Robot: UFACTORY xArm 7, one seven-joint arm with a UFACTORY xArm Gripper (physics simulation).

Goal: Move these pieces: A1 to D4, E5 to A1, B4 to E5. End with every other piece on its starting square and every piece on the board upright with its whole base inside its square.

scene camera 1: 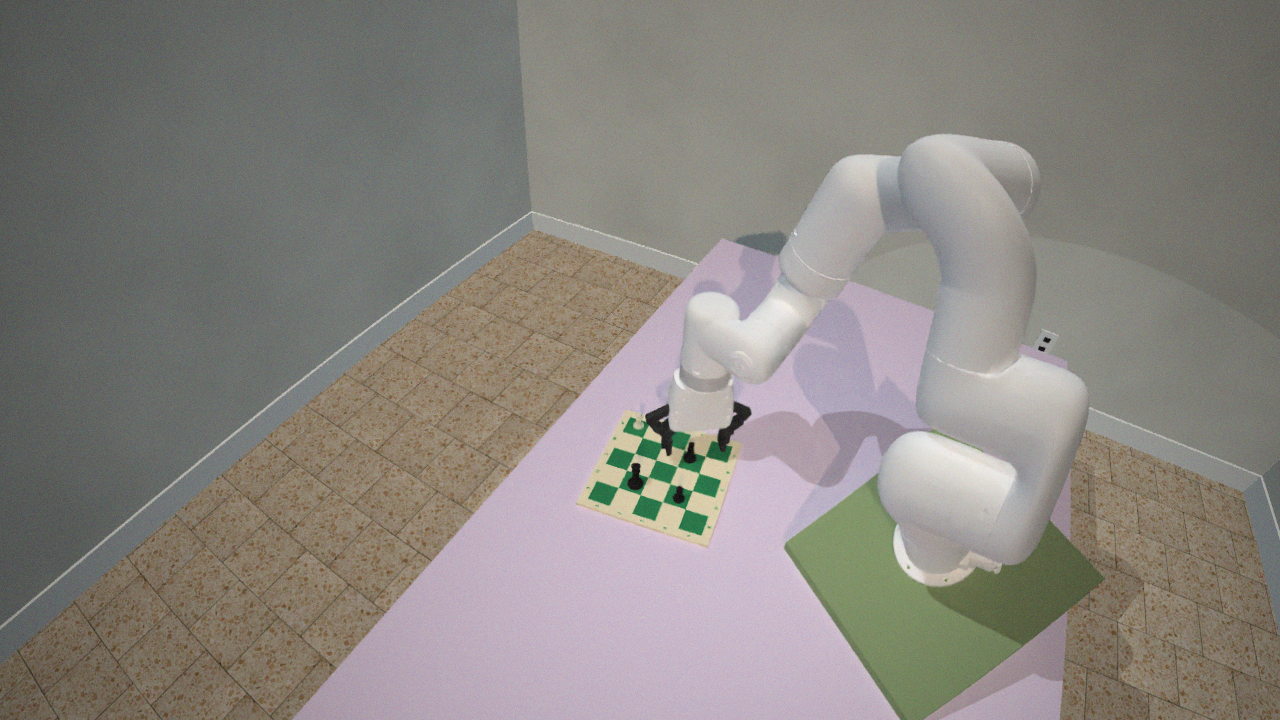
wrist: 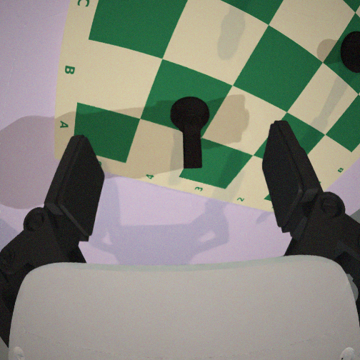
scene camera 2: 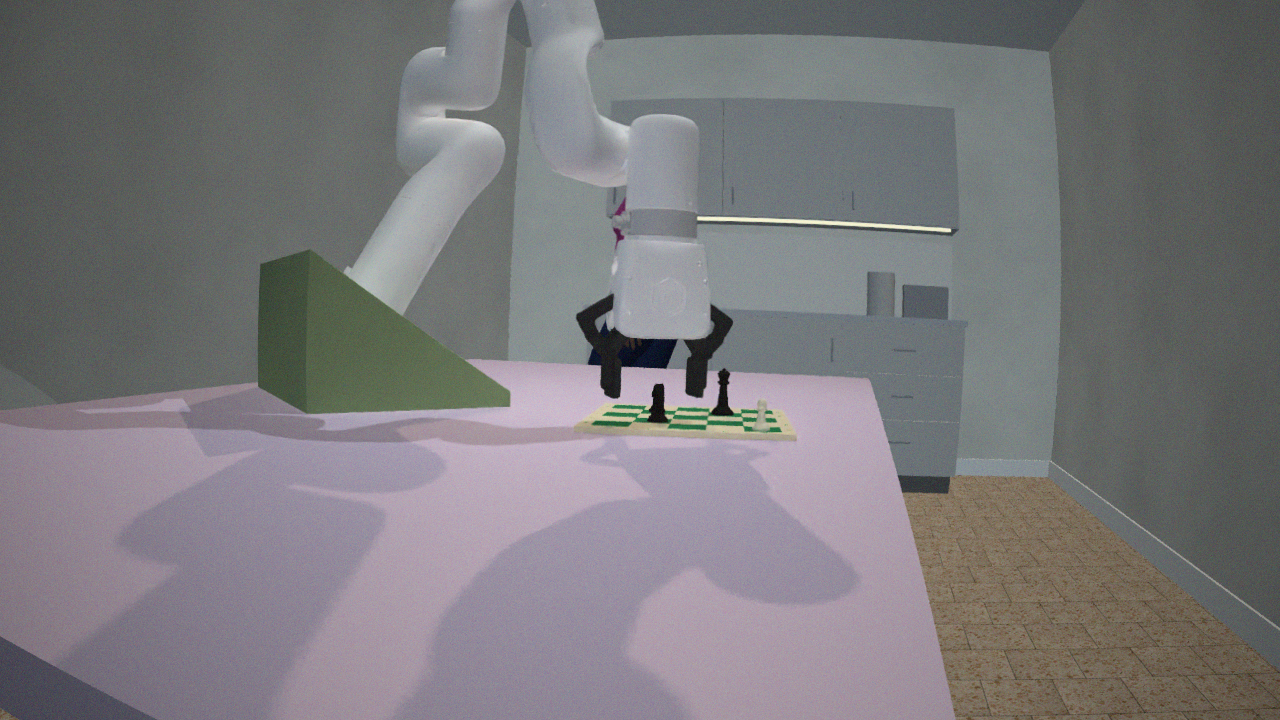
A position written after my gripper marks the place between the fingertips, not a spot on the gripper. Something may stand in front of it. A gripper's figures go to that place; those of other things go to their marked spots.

Labels:
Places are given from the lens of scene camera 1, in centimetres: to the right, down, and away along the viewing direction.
my gripper (scene camera 1: 694,447): 9, 15, 99
chessboard (scene camera 1: 705,482): 11, 20, 97

